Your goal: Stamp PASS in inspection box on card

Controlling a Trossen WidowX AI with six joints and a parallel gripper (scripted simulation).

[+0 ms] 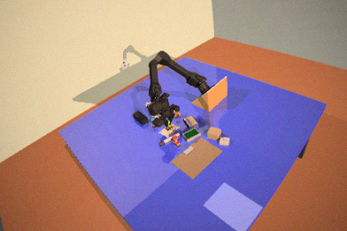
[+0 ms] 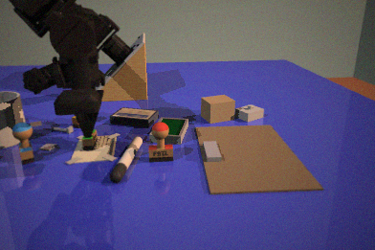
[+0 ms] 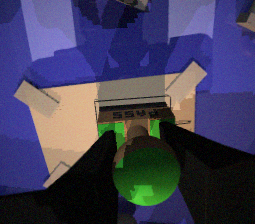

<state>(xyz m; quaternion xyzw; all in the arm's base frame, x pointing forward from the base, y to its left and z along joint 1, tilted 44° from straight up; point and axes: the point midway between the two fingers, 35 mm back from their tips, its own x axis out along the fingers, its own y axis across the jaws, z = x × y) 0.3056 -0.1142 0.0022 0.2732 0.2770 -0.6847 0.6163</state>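
My gripper tip is 30 mm above the inspection card, 10 mm to the right of it and 10 mm short of it. Round my gripper tip: orange-knobbed stamp (110 mm behind, 20 mm to the right); marker (90 mm ahead, 60 mm to the left, 10 mm below); blue-knobbed stamp (100 mm to the right, 20 mm ahead).
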